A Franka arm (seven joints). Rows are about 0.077 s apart.
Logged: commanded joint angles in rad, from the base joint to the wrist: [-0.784, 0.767, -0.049, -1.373, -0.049, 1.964, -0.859]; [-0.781, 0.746, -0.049, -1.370, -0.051, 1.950, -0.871]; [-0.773, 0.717, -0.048, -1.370, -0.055, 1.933, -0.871]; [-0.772, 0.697, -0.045, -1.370, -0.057, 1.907, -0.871]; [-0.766, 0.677, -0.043, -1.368, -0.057, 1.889, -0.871]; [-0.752, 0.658, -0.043, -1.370, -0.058, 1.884, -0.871]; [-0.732, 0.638, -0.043, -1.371, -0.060, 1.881, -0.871]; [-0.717, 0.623, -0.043, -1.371, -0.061, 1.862, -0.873]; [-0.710, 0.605, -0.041, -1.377, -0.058, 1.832, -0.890]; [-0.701, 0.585, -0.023, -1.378, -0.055, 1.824, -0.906]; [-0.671, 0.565, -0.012, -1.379, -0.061, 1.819, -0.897]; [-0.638, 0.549, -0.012, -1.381, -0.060, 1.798, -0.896]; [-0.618, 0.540, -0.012, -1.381, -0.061, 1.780, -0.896]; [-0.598, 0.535, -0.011, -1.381, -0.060, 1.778, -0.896]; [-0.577, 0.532, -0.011, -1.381, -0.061, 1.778, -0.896]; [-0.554, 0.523, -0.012, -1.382, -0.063, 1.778, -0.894]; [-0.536, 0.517, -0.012, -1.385, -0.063, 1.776, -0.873]
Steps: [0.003, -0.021, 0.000, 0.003, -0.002, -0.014, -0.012]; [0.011, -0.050, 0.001, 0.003, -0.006, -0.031, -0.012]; [0.012, -0.070, 0.004, 0.003, -0.008, -0.057, -0.012]; [0.018, -0.090, 0.006, 0.005, -0.008, -0.075, -0.012]; [0.032, -0.109, 0.006, 0.003, -0.009, -0.080, -0.012]; [0.052, -0.129, 0.006, 0.002, -0.011, -0.083, -0.012]; [0.067, -0.144, 0.006, 0.002, -0.012, -0.102, -0.014]; [0.074, -0.162, 0.008, -0.004, -0.009, -0.132, -0.031]; [0.083, -0.182, 0.026, -0.005, -0.006, -0.140, -0.047]; [0.113, -0.202, 0.037, -0.006, -0.012, -0.145, -0.038]; [0.146, -0.218, 0.037, -0.008, -0.011, -0.166, -0.037]; [0.166, -0.227, 0.037, -0.008, -0.012, -0.184, -0.037]; [0.186, -0.232, 0.038, -0.008, -0.011, -0.186, -0.037]; [0.207, -0.235, 0.038, -0.008, -0.012, -0.186, -0.037]; [0.230, -0.244, 0.037, -0.009, -0.014, -0.186, -0.035]; [0.248, -0.250, 0.037, -0.012, -0.014, -0.188, -0.014]
